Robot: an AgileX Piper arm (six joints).
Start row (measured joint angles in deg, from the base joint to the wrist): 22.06 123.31 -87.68 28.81 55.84 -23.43
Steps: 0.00 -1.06 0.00 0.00 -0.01 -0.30; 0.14 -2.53 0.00 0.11 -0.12 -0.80; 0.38 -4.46 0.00 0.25 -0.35 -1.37; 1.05 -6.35 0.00 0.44 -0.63 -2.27; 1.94 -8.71 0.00 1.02 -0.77 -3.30; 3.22 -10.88 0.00 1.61 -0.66 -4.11; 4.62 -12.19 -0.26 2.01 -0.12 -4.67; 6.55 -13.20 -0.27 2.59 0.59 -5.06; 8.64 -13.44 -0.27 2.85 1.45 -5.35; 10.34 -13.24 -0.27 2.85 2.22 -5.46; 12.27 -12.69 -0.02 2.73 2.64 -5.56; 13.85 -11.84 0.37 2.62 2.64 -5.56; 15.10 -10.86 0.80 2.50 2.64 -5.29; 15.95 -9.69 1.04 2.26 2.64 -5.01; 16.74 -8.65 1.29 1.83 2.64 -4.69; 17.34 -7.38 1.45 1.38 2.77 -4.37; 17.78 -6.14 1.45 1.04 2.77 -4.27; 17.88 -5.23 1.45 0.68 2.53 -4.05; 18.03 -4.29 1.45 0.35 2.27 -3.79; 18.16 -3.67 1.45 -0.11 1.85 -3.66; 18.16 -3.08 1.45 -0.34 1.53 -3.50
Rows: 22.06 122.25 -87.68 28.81 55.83 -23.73; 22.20 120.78 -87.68 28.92 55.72 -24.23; 22.44 118.85 -87.68 29.06 55.49 -24.80; 23.11 116.96 -87.68 29.25 55.21 -25.70; 24.00 114.60 -87.68 29.83 55.07 -26.73; 25.28 112.43 -87.68 30.42 55.18 -27.54; 26.68 111.12 -87.94 30.82 55.72 -28.10; 28.61 110.11 -87.95 31.40 56.43 -28.49; 30.70 109.87 -87.95 31.66 57.29 -28.78; 32.40 110.07 -87.95 31.66 58.06 -28.89; 34.33 110.62 -87.70 31.54 58.48 -28.99; 35.91 111.47 -87.31 31.43 58.48 -28.99; 37.16 112.45 -86.88 31.31 58.48 -28.72; 38.01 113.62 -86.64 31.07 58.48 -28.44; 38.80 114.66 -86.39 30.64 58.48 -28.12; 39.40 115.93 -86.23 30.19 58.61 -27.80; 39.84 117.17 -86.23 29.85 58.61 -27.70; 39.94 118.08 -86.23 29.49 58.37 -27.48; 40.09 119.02 -86.23 29.16 58.11 -27.22; 40.22 119.64 -86.23 28.70 57.69 -27.09; 40.22 120.23 -86.23 28.47 57.37 -26.93
